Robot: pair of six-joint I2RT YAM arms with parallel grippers.
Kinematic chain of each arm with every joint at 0, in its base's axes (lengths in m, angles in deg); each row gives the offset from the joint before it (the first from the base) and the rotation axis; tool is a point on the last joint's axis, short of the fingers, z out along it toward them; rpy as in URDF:
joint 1: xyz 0 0 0.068 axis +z
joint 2: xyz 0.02 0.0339 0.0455 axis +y
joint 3: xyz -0.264 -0.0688 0 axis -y
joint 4: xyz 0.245 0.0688 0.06 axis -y
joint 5: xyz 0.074 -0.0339 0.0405 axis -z
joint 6: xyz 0.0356 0 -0.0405 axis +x
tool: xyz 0 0 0 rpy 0 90 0
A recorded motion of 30 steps. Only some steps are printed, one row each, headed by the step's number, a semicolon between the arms.
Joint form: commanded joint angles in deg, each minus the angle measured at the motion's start. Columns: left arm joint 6, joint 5, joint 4, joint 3, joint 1, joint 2; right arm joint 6, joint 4, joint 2, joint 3, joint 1, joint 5.
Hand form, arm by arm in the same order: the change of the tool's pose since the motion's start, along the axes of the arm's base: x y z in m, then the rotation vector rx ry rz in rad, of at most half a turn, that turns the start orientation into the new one. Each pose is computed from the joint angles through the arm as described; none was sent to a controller.
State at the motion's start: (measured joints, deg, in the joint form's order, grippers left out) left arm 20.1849 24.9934 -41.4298 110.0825 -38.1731 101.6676; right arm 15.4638 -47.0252 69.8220 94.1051 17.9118 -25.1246
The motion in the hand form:
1: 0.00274 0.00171 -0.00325 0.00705 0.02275 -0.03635; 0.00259 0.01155 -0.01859 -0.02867 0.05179 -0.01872
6: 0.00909 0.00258 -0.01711 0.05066 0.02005 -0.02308; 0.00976 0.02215 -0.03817 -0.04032 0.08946 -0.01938
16: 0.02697 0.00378 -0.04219 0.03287 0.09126 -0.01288; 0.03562 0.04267 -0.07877 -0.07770 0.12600 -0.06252
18: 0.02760 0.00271 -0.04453 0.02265 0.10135 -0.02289; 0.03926 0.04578 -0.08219 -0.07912 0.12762 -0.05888
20: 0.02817 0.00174 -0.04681 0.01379 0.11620 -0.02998; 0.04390 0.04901 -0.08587 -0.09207 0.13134 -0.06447
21: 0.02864 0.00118 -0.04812 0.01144 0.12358 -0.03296; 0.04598 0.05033 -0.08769 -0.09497 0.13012 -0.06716
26: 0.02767 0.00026 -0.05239 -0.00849 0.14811 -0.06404; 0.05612 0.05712 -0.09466 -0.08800 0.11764 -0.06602
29: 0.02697 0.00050 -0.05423 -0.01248 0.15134 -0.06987; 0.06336 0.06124 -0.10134 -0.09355 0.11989 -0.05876
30: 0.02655 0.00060 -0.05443 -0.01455 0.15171 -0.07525; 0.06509 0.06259 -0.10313 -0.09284 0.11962 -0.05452
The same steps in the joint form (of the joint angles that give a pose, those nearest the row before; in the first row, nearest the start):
1: 1.25 2.53 -1.80 0.72 0.64 0.75; 1.29 0.80 -0.27 -3.91 3.08 4.02
6: 3.04 1.13 -1.58 -1.08 1.18 1.33; 2.45 3.49 0.11 -8.07 5.04 5.73
16: 1.00 3.98 1.54 -3.87 3.02 3.45; 3.78 11.38 3.52 -14.96 7.47 10.54
18: 0.64 4.93 2.15 -4.28 3.02 3.60; 3.79 12.27 4.27 -15.22 7.73 10.59
20: 0.08 5.79 2.50 -4.56 3.02 3.80; 3.56 12.64 5.35 -15.09 8.00 11.37
21: -0.13 6.14 2.56 -4.61 3.02 3.97; 3.52 13.14 5.74 -15.23 8.09 11.66
26: -0.54 8.61 3.37 -5.76 3.01 3.88; 3.67 16.44 7.61 -15.81 8.43 11.88
29: -0.58 9.05 3.91 -6.53 3.02 3.63; 3.32 17.85 9.13 -16.06 8.50 11.66
30: -0.48 9.37 4.00 -6.71 3.02 3.54; 3.27 18.37 9.50 -16.18 8.56 11.48

